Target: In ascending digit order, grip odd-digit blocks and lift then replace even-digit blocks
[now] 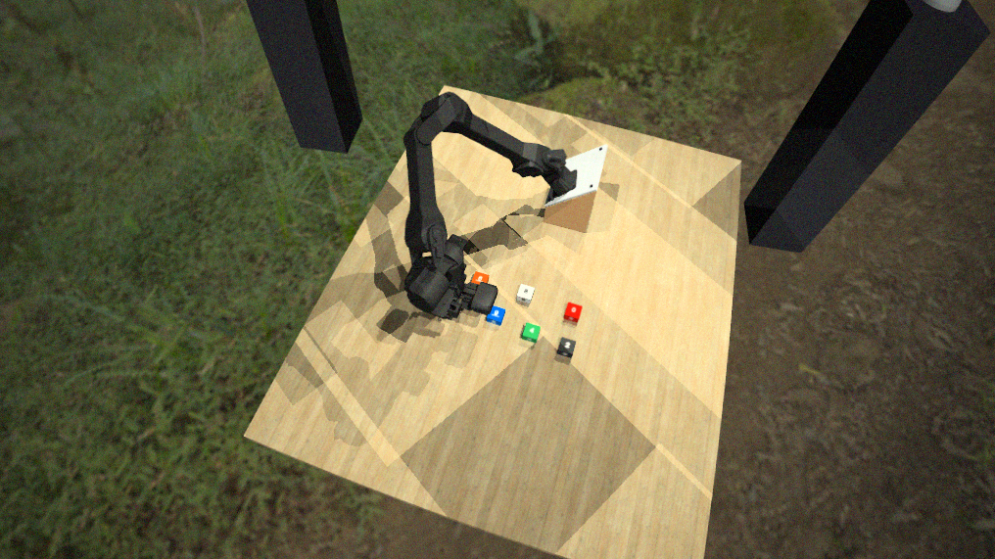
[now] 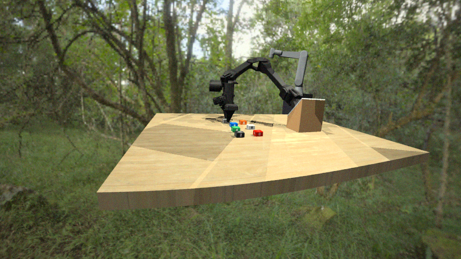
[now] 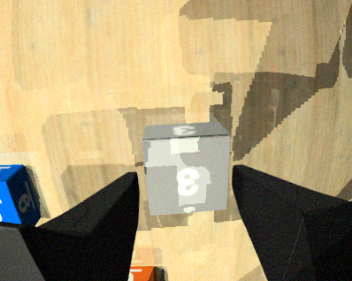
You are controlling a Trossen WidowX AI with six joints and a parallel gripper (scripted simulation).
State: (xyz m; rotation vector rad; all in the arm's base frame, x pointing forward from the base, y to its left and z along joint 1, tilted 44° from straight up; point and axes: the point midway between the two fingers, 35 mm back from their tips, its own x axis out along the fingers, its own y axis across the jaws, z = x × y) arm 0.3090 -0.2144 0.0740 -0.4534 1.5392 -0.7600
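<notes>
The grey block is 10 mm ahead of my gripper tip. The rest, counted from my gripper tip: blue block: 100 mm to the left; white block: 150 mm to the left, 60 mm behind; orange block: 70 mm behind, 50 mm to the left.
</notes>
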